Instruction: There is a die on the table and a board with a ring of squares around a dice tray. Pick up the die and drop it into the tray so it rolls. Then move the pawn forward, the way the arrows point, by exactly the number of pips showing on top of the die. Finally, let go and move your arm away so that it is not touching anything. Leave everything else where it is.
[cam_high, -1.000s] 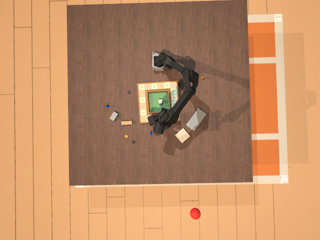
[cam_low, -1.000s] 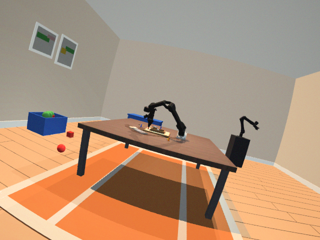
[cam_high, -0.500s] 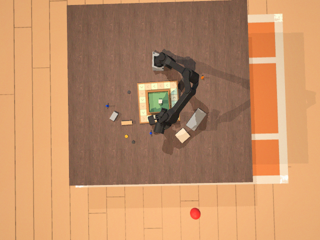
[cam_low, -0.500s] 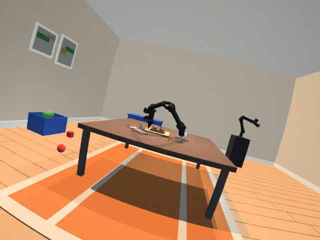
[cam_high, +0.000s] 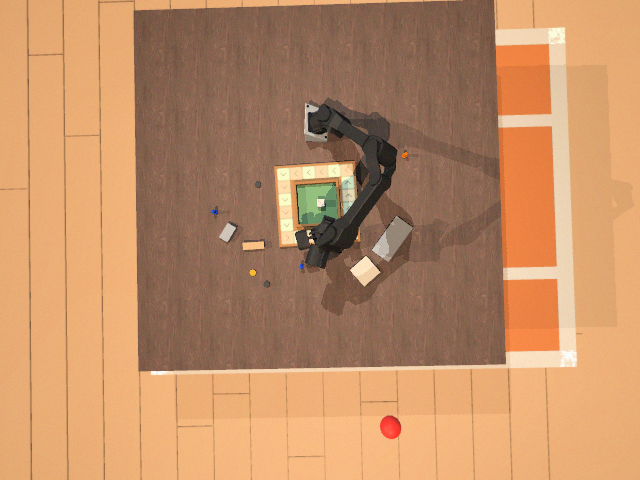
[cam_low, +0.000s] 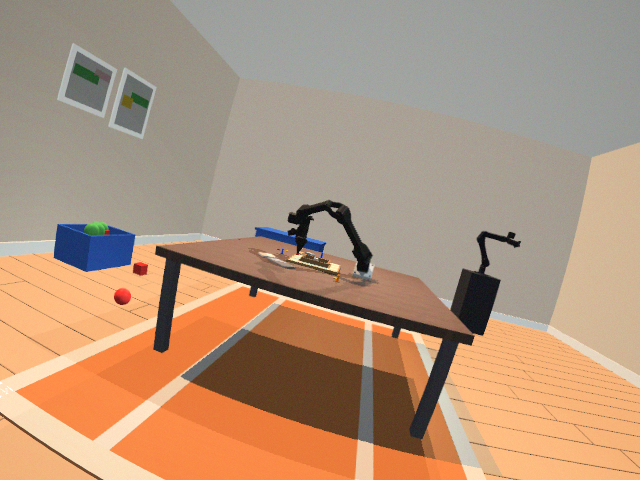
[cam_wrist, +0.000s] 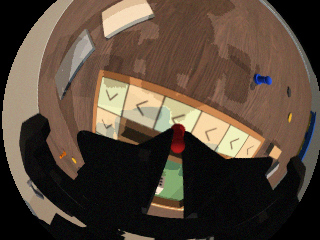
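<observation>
My gripper tip is now 11 cm past the white die, 1 cm to the left of it and 1 cm above it. From my gripper tip the other things lie so: grey plate: 2 cm ahead, 24 cm to the left, 4 cm below; red pawn: right at my gripper tip; green dice tray: 11 cm behind, 2 cm to the right, 3 cm below.
</observation>
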